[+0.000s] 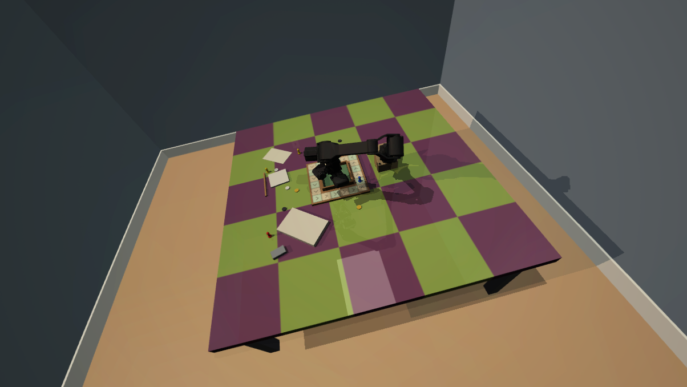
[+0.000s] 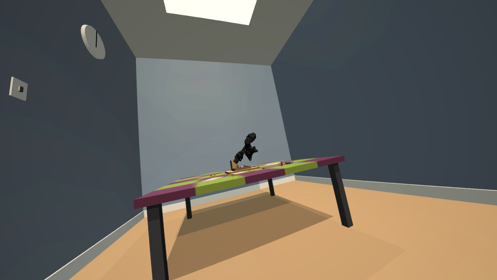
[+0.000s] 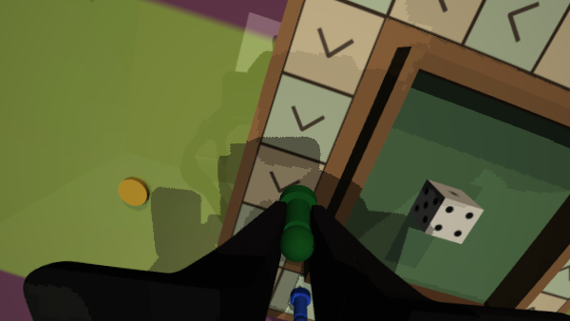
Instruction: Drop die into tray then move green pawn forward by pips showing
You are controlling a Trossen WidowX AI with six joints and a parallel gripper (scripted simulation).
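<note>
My gripper tip is 120 mm past the blue pawn, 60 mm above it and 30 mm to the left of it. The rest, counted from my gripper tip: green pawn: 10 mm above; white pad: 210 mm ahead, 110 mm to the left, 80 mm below; white die: 100 mm to the right, 60 mm below, 10 mm behind.
</note>
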